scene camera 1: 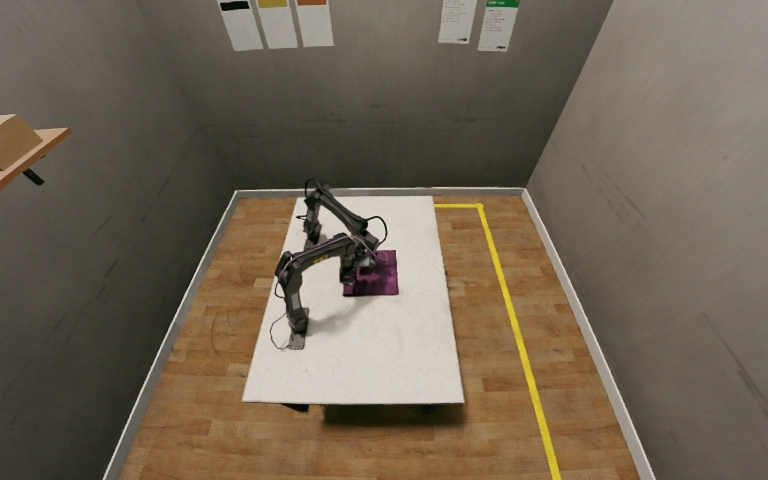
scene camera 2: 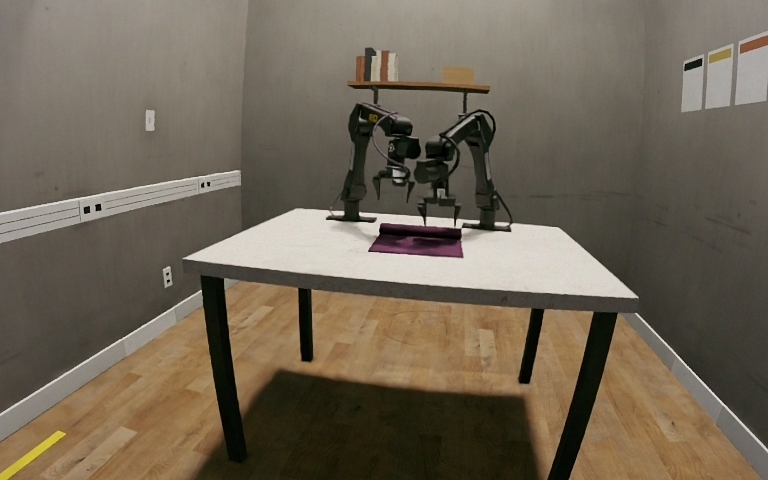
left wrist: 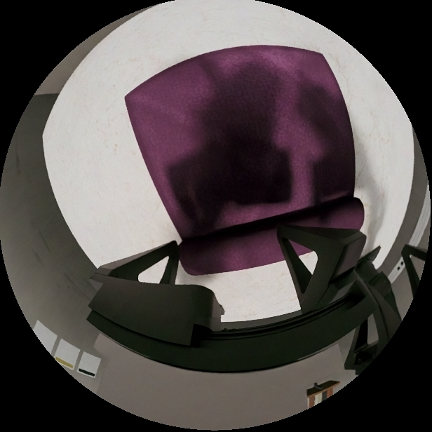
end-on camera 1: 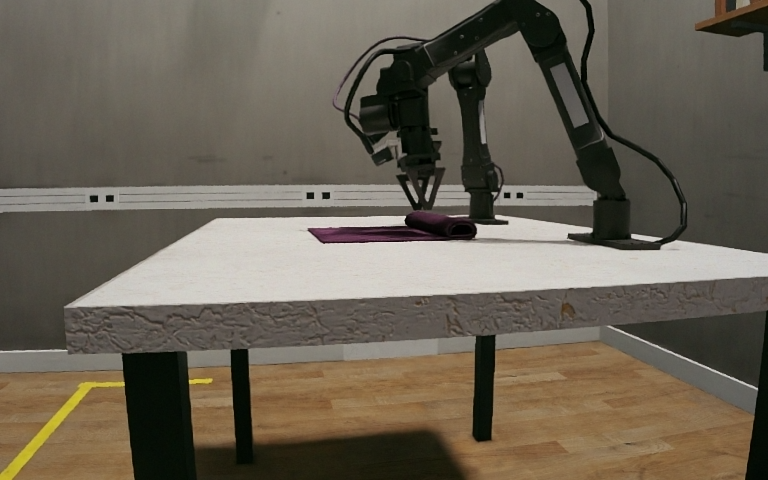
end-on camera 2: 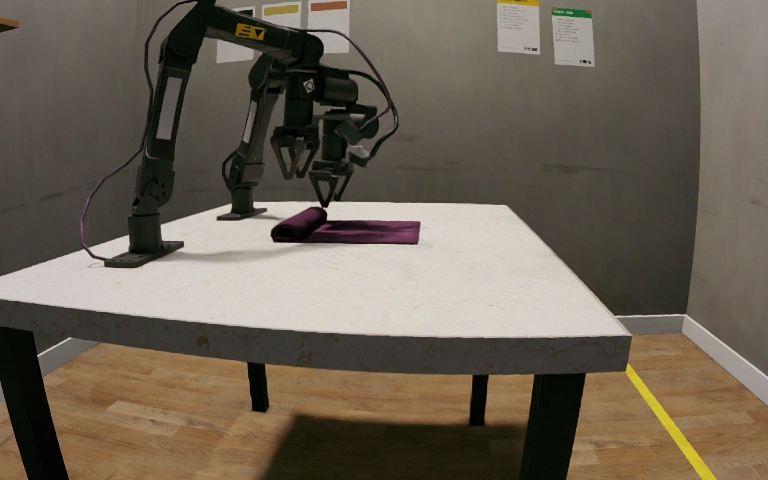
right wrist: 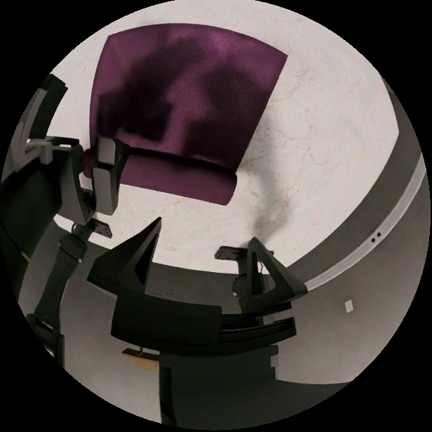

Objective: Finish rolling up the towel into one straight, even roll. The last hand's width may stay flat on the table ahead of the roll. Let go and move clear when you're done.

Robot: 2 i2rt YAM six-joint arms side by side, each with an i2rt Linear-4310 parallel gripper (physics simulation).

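Observation:
A purple towel is partly rolled. Its roll (scene camera 2: 419, 231) (end-on camera 1: 461, 229) (end-on camera 2: 300, 224) (left wrist: 240, 252) (right wrist: 200, 185) looks straight and lies on the arms' side. A long flat part (scene camera 1: 376, 285) (scene camera 2: 416, 247) (end-on camera 1: 362, 234) (end-on camera 2: 373, 232) (left wrist: 250, 125) (right wrist: 190, 90) spreads away from the arms. My left gripper (scene camera 2: 440, 223) (end-on camera 1: 421, 208) (end-on camera 2: 325, 204) (left wrist: 225, 238) is open and points down at the roll's right part in scene camera 2. Its tips are close to the roll's top; contact cannot be told. My right gripper (scene camera 2: 394, 200) (end-on camera 2: 294, 177) (right wrist: 208, 231) is open and hangs higher, near the roll's other end.
The towel lies on the white table (scene camera 1: 396, 350) (scene camera 2: 317, 254) (end-on camera 1: 254, 271) (end-on camera 2: 453, 294). The two arm bases (scene camera 1: 297, 339) (scene camera 2: 487, 226) (end-on camera 2: 144, 254) stand along one long edge. The two grippers are close together. A wall shelf (scene camera 2: 419, 86) is behind the arms.

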